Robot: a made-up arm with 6 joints.
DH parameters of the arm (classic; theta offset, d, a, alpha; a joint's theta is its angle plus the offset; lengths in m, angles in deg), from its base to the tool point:
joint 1: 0 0.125 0 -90
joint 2: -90 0 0.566 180
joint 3: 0 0 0 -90
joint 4: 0 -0.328 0 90
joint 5: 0 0.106 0 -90
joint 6: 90 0 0 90
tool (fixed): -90 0 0 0
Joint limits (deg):
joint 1: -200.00..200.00
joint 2: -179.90..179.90
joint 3: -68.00..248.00
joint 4: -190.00..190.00
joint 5: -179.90..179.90
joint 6: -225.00..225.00
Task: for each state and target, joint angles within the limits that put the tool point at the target. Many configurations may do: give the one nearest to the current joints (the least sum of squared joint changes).
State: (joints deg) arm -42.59 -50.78 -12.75 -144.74 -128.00 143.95
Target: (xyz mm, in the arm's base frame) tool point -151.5 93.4 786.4
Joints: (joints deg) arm -7.26 -43.31 17.61 -133.90 -128.00 143.95
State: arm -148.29 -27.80 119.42 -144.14 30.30 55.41
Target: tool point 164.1 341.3 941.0
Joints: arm -104.34 -19.35 116.70 -134.60 30.30 55.41
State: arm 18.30 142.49 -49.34 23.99 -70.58 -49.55
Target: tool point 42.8 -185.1 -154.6
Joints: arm 69.99 179.78 -64.76 12.36 -70.58 -49.55
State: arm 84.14 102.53 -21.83 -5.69 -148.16 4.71
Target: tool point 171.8 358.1 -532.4
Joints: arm 79.68 126.54 21.22 8.42 -148.16 4.71
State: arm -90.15 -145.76 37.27 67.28 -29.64 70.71
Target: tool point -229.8 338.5 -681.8
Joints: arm -61.70 -157.67 61.67 66.75 -29.64 70.71
